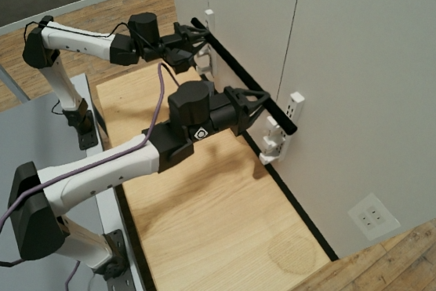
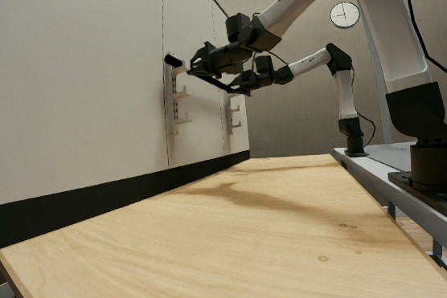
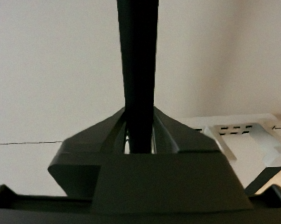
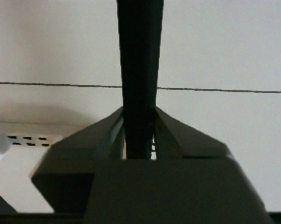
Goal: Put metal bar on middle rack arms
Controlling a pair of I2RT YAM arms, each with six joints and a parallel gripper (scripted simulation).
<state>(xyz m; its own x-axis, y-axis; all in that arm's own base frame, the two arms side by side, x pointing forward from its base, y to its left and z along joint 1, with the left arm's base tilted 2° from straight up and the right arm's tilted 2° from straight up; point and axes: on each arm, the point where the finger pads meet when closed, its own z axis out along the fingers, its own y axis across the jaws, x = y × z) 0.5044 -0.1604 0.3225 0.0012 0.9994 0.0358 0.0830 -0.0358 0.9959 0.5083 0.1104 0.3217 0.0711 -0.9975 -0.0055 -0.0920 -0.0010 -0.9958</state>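
The black metal bar lies 150 mm to the left of my right hand. Round my right hand: wall 150 mm ahead, 190 mm to the left, 90 mm above; then black strip 40 mm ahead, 190 mm to the left, 330 mm below; then socket plate 50 mm ahead, 310 mm to the right, 60 mm below.
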